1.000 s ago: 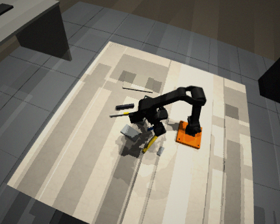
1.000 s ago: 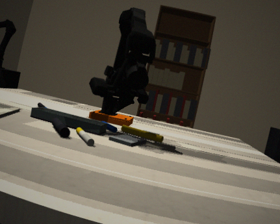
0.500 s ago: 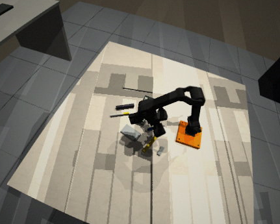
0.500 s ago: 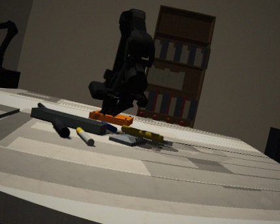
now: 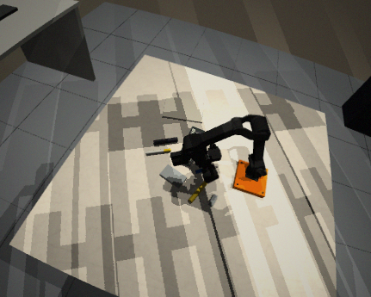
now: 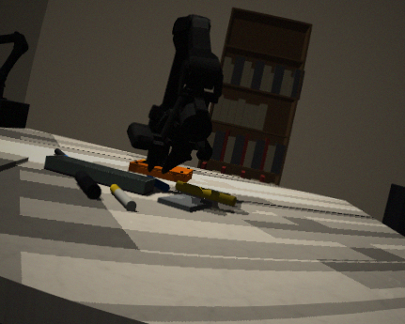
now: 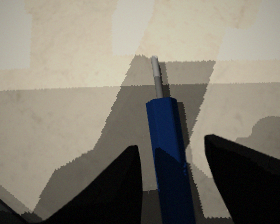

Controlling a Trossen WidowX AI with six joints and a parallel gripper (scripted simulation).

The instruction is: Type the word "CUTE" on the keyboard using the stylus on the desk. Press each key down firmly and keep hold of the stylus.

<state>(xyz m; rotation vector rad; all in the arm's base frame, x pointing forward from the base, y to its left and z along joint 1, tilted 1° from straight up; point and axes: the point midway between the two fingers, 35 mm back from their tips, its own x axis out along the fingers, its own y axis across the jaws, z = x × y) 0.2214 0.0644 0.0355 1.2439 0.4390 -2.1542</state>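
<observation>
My gripper tip is now 2 cm above the blue stylus, 1 cm to the left of it and 1 cm past it. Also, from my gripper tip: small grey block (14 cm to the left, 7 cm behind, 2 cm below); then white-and-yellow marker (24 cm ahead, 2 cm below, 1 cm to the left); then flat grey pad (14 cm ahead, 10 cm to the left, 3 cm below).
</observation>
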